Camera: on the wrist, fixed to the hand. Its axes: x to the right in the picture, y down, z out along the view.
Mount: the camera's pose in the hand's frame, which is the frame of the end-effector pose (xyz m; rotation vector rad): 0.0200 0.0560 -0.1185 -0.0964 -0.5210 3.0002
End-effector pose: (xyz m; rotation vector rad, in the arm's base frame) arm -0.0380 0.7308 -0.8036 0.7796 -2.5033 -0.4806
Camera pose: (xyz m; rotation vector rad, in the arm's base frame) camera -0.0142 0.7403 -0.6735 -2.8297 -1.0981 0.4489
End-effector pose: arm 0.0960 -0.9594 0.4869 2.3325 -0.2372 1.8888
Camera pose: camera -0.0248 -0.9914 0.5312 -0.1488 1.8420 0.0938
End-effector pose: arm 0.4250 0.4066 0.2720 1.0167 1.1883 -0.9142
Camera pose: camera 0.4471 0.5356 0.2507 1.0573 -1.2044 1.2673
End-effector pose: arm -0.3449 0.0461 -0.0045 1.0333 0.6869 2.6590
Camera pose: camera -0.4414 -0.0368 -0.0418 -0.8407 0.8052 -0.1954
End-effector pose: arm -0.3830 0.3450 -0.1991 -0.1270 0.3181 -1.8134
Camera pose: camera -0.3660 0.3304 -0.3298 -0.0433 -0.0380 1.2140
